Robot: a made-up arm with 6 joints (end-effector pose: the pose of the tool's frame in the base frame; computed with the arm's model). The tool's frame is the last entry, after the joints. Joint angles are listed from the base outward.
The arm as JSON. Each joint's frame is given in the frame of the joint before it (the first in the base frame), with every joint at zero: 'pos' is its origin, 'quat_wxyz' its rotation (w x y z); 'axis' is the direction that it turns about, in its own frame. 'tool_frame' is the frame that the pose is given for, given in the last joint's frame.
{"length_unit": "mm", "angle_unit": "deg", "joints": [
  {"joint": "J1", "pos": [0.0, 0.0, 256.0], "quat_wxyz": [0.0, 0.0, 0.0, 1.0], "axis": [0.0, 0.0, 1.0]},
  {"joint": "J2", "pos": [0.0, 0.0, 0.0], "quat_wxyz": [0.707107, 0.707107, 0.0, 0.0], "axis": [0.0, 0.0, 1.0]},
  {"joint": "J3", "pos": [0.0, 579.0, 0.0], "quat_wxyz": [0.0, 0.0, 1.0, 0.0], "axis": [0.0, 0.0, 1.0]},
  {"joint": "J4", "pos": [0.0, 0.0, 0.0], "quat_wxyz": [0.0, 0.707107, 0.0, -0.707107], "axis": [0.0, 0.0, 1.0]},
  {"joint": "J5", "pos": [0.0, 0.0, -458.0], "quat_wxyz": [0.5, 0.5, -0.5, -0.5], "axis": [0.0, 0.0, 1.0]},
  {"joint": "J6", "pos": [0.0, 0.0, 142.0], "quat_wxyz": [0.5, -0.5, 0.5, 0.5], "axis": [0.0, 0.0, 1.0]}
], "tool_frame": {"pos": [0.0, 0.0, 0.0], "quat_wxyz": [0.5, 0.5, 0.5, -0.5]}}
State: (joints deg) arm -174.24 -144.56 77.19 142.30 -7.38 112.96
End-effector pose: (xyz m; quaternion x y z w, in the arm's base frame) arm 0.6278 -0.0496 -0.5855 -0.5613 0.2690 0.3117 0.7179
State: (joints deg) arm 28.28 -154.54 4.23 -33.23 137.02 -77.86
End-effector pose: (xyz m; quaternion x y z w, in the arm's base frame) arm -0.5141 -0.4114 -0.0284 0.1943 0.4225 -0.1537 0.8718
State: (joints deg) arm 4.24 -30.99 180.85 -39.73 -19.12 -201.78
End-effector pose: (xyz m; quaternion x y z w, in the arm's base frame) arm -0.7250 -0.1633 0.5878 -0.0923 0.4747 0.8654 0.1313
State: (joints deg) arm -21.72 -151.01 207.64 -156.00 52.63 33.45
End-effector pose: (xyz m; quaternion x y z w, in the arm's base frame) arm 0.2114 0.0554 -0.3190 0.7747 -0.1063 -0.5240 0.3377
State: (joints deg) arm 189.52 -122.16 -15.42 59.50 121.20 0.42
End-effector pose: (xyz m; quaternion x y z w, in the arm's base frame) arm 0.7171 0.1933 0.3512 -0.8316 0.4234 0.3582 0.0299
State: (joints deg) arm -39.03 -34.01 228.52 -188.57 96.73 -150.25
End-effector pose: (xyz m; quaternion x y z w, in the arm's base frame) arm -0.1931 0.3373 0.2791 -0.4174 -0.8669 -0.2724 0.0095
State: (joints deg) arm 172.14 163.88 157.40 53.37 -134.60 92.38
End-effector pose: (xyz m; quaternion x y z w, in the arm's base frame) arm -0.6112 0.1699 -0.2387 0.8966 0.2900 -0.0867 0.3232
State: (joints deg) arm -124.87 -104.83 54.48 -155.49 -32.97 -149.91
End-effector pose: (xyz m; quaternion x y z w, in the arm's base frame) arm 0.6591 0.7198 0.3247 0.8185 0.3535 0.0898 0.4440
